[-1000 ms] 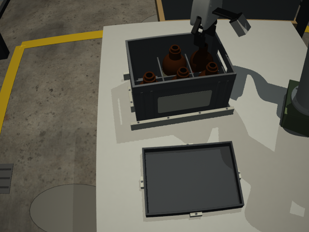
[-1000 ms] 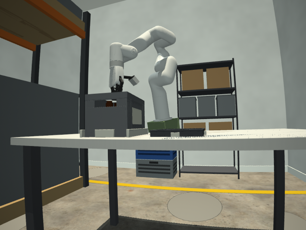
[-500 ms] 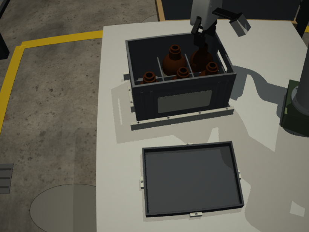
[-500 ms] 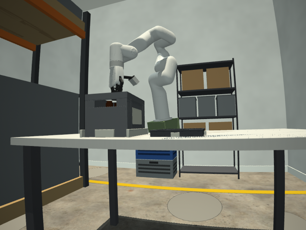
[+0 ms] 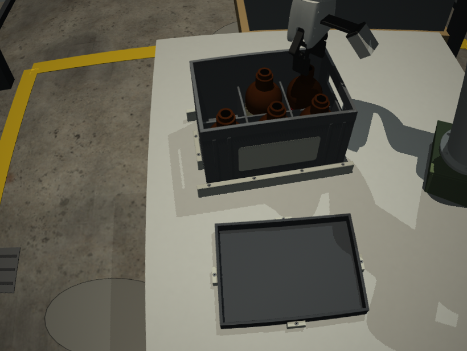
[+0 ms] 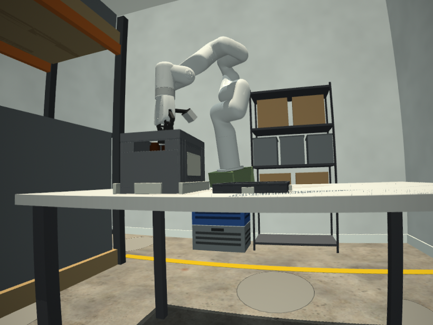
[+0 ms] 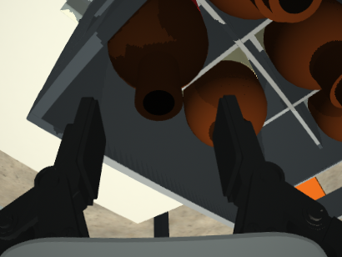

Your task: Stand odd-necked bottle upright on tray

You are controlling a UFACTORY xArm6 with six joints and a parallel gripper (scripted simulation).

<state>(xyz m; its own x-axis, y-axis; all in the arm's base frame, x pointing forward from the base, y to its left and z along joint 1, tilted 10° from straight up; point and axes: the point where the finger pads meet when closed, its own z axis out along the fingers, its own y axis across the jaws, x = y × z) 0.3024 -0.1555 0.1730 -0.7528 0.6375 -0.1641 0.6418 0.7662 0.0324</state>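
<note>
Now: hand 10 cm above the glass bottle. From my hand the other things lie so: dark tray (34 cm to the left, 18 cm below, 8 cm ahead); dark crate (11 cm below, 8 cm ahead, 5 cm to the left).
</note>
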